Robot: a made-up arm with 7 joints. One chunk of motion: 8 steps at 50 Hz.
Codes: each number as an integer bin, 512 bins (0 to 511) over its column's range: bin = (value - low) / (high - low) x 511, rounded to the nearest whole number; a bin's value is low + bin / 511 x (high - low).
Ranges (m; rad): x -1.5..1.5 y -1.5..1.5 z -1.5..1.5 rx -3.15..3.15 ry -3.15..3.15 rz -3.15..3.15
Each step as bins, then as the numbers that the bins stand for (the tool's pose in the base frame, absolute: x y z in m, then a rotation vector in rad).
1 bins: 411 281 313 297 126 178
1 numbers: 0.9129 0.1497 0.3376 0.5116 -1.5966 -0.9555
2 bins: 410 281 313 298 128 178
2 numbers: 0.9070 0.1497 0.3376 0.5240 -1.5719 -0.9555
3 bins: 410 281 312 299 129 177
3 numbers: 0.9070 0.1497 0.3317 0.5363 -1.5596 -0.9678
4 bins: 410 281 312 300 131 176
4 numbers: 0.9070 0.1497 0.3317 0.5486 -1.5349 -0.9801
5 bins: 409 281 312 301 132 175
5 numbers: 0.9012 0.1497 0.3317 0.5610 -1.5226 -0.9925
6 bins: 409 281 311 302 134 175
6 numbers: 0.9012 0.1497 0.3258 0.5733 -1.4979 -0.9925
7 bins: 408 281 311 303 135 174
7 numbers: 0.8953 0.1497 0.3258 0.5856 -1.4856 -1.0048
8 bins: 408 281 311 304 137 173
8 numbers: 0.8953 0.1497 0.3258 0.5979 -1.4610 -1.0171
